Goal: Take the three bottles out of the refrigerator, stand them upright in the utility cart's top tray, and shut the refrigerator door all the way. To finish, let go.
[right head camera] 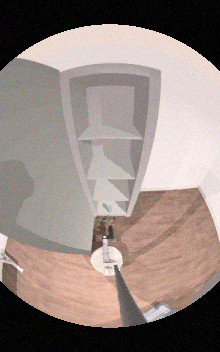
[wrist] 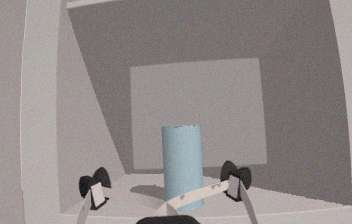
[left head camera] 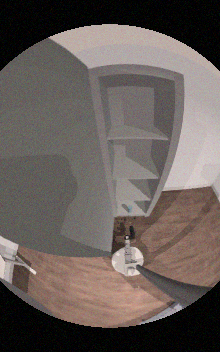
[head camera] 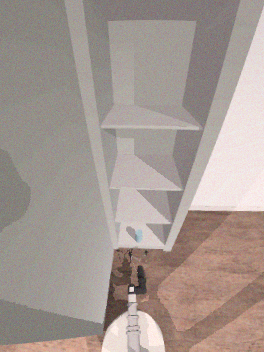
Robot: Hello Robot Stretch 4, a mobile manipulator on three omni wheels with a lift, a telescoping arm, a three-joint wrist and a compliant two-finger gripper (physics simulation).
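Note:
A light blue bottle (head camera: 139, 236) (left head camera: 130, 209) (right head camera: 109, 208) (wrist: 182, 165) stands upright on the bottom level of the refrigerator (head camera: 211, 125) (left head camera: 178, 110) (right head camera: 154, 110). My gripper (head camera: 132, 254) (wrist: 165, 178) is open and empty, low in front of the refrigerator's opening. In the wrist view the bottle stands beyond the fingers, right of midway between the tips, with its lower part partly behind the right finger's band. The refrigerator door (head camera: 45, 150) (left head camera: 40, 125) (right head camera: 40, 110) is wide open on the left. Two other bottles do not show. I cannot make out the utility cart for certain.
Shelves (head camera: 140, 119) cross the refrigerator above the bottle. Its side walls rise on both sides of the opening. A white object with a slanted leg (left head camera: 24, 265) is at the far left. A pale grey object (right head camera: 157, 311) shows at the bottom right. A white wall (head camera: 240, 160) is at the right.

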